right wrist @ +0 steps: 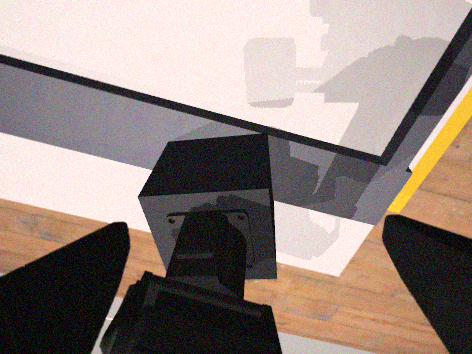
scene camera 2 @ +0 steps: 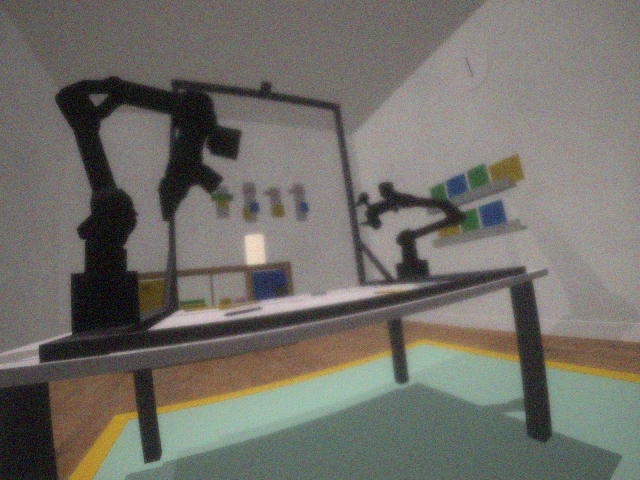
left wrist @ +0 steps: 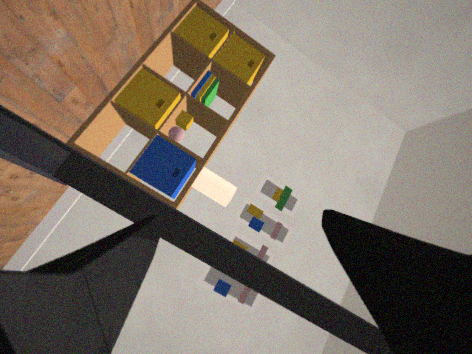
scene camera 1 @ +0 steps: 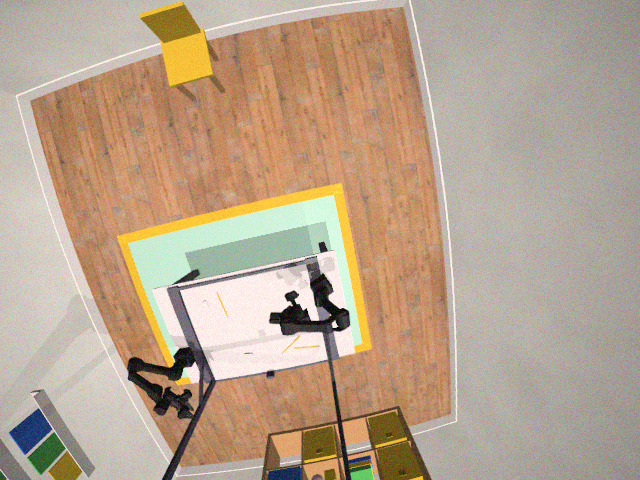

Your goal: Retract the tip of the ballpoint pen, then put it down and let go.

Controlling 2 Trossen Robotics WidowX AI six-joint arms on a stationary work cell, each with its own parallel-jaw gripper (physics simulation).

My left gripper [left wrist: 242,220] is open and holds nothing. My right gripper [scene camera 2: 168,218] is open, holding nothing. I also see a black frame [scene camera 2: 103,341].
My right gripper shows as well in the right wrist view [right wrist: 257,230]. The black frame also shows in the right wrist view [right wrist: 54,107], in the left wrist view [left wrist: 36,150] and in scene camera 1 [scene camera 1: 205,374].
